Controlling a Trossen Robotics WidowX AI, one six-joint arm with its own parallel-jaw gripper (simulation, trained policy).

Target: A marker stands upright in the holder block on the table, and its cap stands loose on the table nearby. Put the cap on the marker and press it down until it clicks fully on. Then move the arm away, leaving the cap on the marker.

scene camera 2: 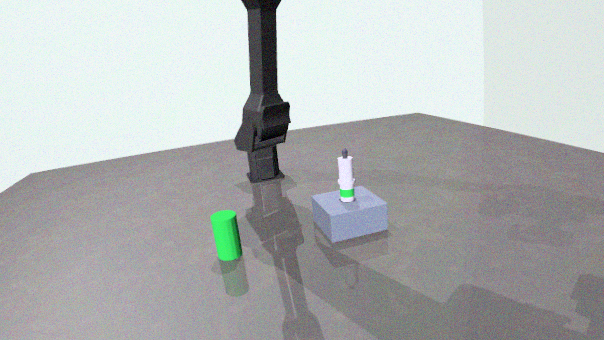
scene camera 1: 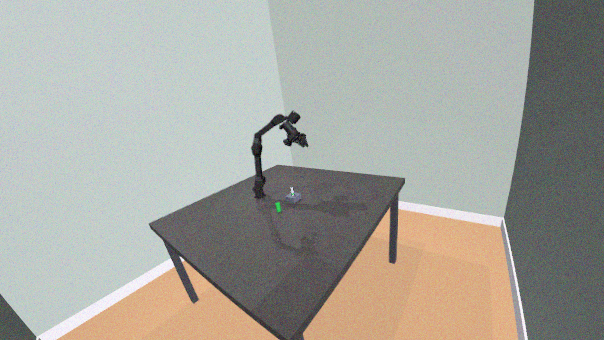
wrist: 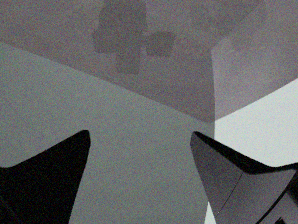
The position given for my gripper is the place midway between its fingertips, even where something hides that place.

Observation:
I see my gripper (wrist: 141, 137) and a green cap (scene camera 2: 225, 227).
The wrist view misses the green cap: it is out of frame.

